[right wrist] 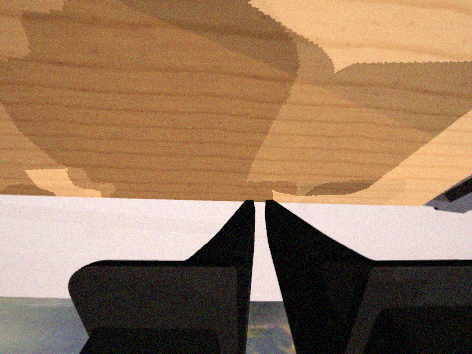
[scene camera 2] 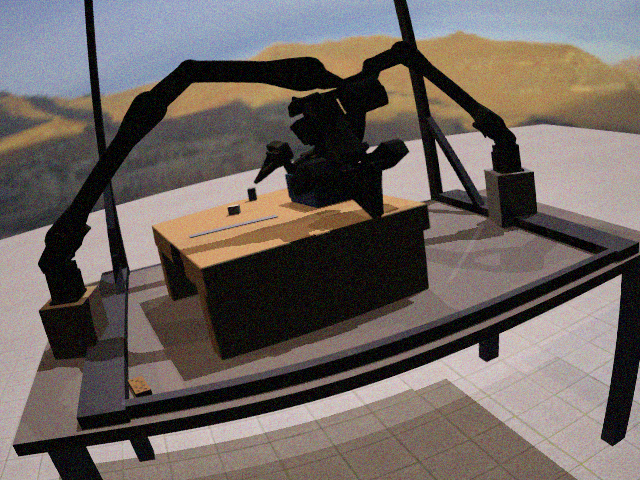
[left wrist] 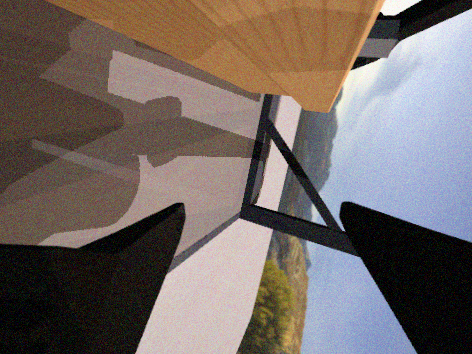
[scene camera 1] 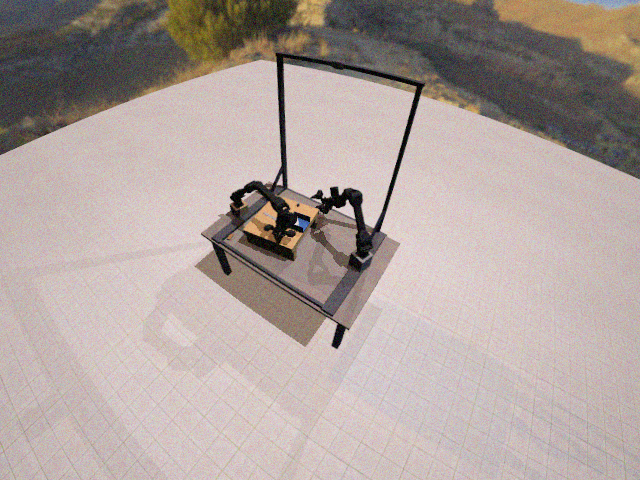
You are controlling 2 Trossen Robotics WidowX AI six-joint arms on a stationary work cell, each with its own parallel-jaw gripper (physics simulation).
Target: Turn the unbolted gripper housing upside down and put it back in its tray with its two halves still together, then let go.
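Frame: origin at the left arm's base, x down, y left, z ahead, level; centimetres.
Seen in the pictures: left gripper, between the fingertips: [left wrist: 262,209] [scene camera 1: 312,202]; right gripper, between the fingertips: [right wrist: 258,207] [scene camera 2: 378,216] [scene camera 1: 278,244]; left arm's base, origin of its link: [scene camera 2: 508,170] [scene camera 1: 362,253]; right arm's base, origin of its link: [scene camera 2: 68,297] [scene camera 1: 238,204].
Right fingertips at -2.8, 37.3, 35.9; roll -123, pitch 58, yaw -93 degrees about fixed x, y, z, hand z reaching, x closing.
Pixels of each thing's middle, then the offset from my right fingertips to it, as dx, dy, dz.
- dark blue tray, middle of its body: [scene camera 2: 330,183] [scene camera 1: 298,222] -2.4, -19.7, +5.5
- wooden platform, middle of its body: [scene camera 2: 276,255] [scene camera 1: 282,226] +7.4, -14.5, +16.5
- thin rod, middle of its body: [scene camera 2: 232,226] +0.1, -9.8, +22.2
- small orange block, middle of its body: [scene camera 2: 139,387] +14.1, +17.3, +36.5
The dark blue tray [scene camera 1: 303,223] [scene camera 2: 310,196] stands on the wooden platform, largely hidden behind the right arm in scene camera 2. A small white patch shows at the tray in scene camera 1; I cannot tell whether it is the housing, and the housing is not clearly visible in any view. My right gripper [scene camera 1: 279,239] [scene camera 2: 377,214] [right wrist: 258,207] is shut, its fingertips almost together with no thing visible between them, near the platform's front edge. My left gripper [scene camera 1: 316,202] [left wrist: 262,209] is open and empty, beyond the platform's far side.
The wooden platform [scene camera 1: 256,225] [scene camera 2: 217,254] [left wrist: 300,55] [right wrist: 165,100] stands on the grey table [scene camera 2: 439,335]. A thin rod [scene camera 2: 232,226] and two small dark pieces [scene camera 2: 251,194] [scene camera 2: 233,209] are on it. A small orange block [scene camera 2: 139,385] lies at the table's front left. A black frame [scene camera 1: 282,118] rises behind.
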